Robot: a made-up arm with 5 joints. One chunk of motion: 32 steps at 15 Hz.
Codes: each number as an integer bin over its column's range. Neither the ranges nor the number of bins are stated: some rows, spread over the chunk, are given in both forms.
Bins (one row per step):
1: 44 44 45 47 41 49
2: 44 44 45 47 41 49
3: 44 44 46 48 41 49
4: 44 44 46 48 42 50
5: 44 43 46 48 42 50
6: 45 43 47 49 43 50
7: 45 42 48 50 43 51
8: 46 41 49 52 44 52
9: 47 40 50 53 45 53
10: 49 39 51 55 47 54
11: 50 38 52 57 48 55
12: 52 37 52 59 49 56
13: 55 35 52 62 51 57
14: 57 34 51 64 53 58
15: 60 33 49 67 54 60
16: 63 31 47 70 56 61
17: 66 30 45 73 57 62
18: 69 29 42 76 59 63
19: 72 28 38 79 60 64
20: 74 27 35 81 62 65
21: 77 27 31 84 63 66
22: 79 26 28 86 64 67
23: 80 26 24 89 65 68
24: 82 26 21 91 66 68
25: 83 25 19 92 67 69
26: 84 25 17 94 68 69
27: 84 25 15 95 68 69
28: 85 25 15 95 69 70
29: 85 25 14 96 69 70
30: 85 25 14 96 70 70
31: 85 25 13 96 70 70
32: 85 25 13 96 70 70
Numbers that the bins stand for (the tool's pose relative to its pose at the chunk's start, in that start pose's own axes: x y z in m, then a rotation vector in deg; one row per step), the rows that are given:
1: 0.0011 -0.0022 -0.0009 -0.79 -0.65 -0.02
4: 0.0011 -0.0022 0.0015 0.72 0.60 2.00
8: 0.0062 -0.0280 0.0088 6.78 3.10 6.04
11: 0.0163 -0.0537 0.0161 14.36 8.12 12.10
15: 0.0415 -0.0967 0.0088 29.52 15.63 22.21
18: 0.0642 -0.1310 -0.0082 43.15 21.90 28.27
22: 0.0895 -0.1568 -0.0421 58.31 28.16 36.35
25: 0.0996 -0.1654 -0.0639 67.40 31.92 40.39
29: 0.1046 -0.1654 -0.0761 73.46 34.43 42.41
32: 0.1046 -0.1654 -0.0785 73.46 35.68 42.41
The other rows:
2: 0.0011 -0.0022 -0.0009 -0.79 -0.65 -0.02
3: 0.0011 -0.0022 0.0015 0.72 -0.65 -0.02
5: 0.0011 -0.0108 0.0015 0.72 0.60 2.00
6: 0.0036 -0.0108 0.0039 2.24 1.85 2.00
7: 0.0036 -0.0194 0.0064 3.75 1.85 4.02
9: 0.0087 -0.0366 0.0112 8.30 4.36 8.06
10: 0.0137 -0.0452 0.0136 11.33 6.86 10.08
12: 0.0213 -0.0623 0.0161 17.39 9.37 14.12
13: 0.0289 -0.0795 0.0161 21.94 11.87 16.14
14: 0.0339 -0.0881 0.0136 24.97 14.38 18.17
16: 0.0491 -0.1138 0.0039 34.06 18.14 24.23
17: 0.0567 -0.1224 -0.0009 38.61 19.39 26.25
19: 0.0718 -0.1396 -0.0179 47.70 23.15 30.29
20: 0.0769 -0.1482 -0.0252 50.73 25.66 32.31
21: 0.0844 -0.1482 -0.0348 55.28 26.91 34.33
23: 0.0920 -0.1568 -0.0518 62.86 29.41 38.37
24: 0.0971 -0.1568 -0.0591 65.89 30.67 38.37
26: 0.1021 -0.1654 -0.0688 70.43 33.17 40.39
27: 0.1021 -0.1654 -0.0736 71.95 33.17 40.39
28: 0.1046 -0.1654 -0.0736 71.95 34.43 42.41
30: 0.1046 -0.1654 -0.0761 73.46 35.68 42.41
31: 0.1046 -0.1654 -0.0785 73.46 35.68 42.41

